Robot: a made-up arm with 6 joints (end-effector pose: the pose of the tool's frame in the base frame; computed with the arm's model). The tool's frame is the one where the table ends.
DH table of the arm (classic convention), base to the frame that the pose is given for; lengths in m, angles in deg. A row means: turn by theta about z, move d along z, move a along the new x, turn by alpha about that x. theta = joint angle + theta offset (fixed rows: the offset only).
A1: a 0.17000  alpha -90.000  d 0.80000  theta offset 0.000
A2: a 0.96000  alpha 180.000  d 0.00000  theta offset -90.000
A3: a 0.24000  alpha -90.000  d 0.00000  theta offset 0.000
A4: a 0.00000  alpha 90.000  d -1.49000  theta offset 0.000
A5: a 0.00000  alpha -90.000  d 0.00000  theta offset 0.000
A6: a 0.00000  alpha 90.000  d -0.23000  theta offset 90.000
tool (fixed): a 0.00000  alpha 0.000  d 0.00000  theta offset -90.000
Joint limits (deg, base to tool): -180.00..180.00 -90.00..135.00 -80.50..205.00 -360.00..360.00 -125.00..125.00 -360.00..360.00
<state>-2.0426 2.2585 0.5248 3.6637 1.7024 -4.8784</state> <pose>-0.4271 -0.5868 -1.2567 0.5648 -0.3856 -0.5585 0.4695</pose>
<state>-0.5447 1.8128 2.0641 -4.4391 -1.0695 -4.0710</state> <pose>2.1052 -1.5025 1.2531 0.3037 0.6024 -0.7338 -0.0804</pose>
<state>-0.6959 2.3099 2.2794 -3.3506 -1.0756 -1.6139</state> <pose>1.8852 -1.6294 0.5423 0.5123 -0.6094 -0.1200 -0.5931</pose>
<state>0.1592 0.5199 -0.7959 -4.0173 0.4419 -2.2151</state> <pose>1.2187 0.2722 0.0348 0.6744 0.0292 0.7086 0.2054</pose>
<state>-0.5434 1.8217 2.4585 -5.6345 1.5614 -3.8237</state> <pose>1.8248 -0.9400 1.7892 0.3210 0.5947 0.2666 0.6873</pose>
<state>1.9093 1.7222 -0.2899 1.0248 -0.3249 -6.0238</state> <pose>-0.1308 0.5604 -0.9754 0.2098 0.8226 -0.1324 -0.5116</pose>
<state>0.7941 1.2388 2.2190 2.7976 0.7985 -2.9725</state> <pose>1.3105 1.4127 2.5311 0.8617 0.0614 -0.0830 0.4968</pose>
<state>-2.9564 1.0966 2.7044 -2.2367 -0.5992 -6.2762</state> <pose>-0.6122 -0.2185 2.9053 0.8343 -0.1758 -0.4219 -0.3083</pose>
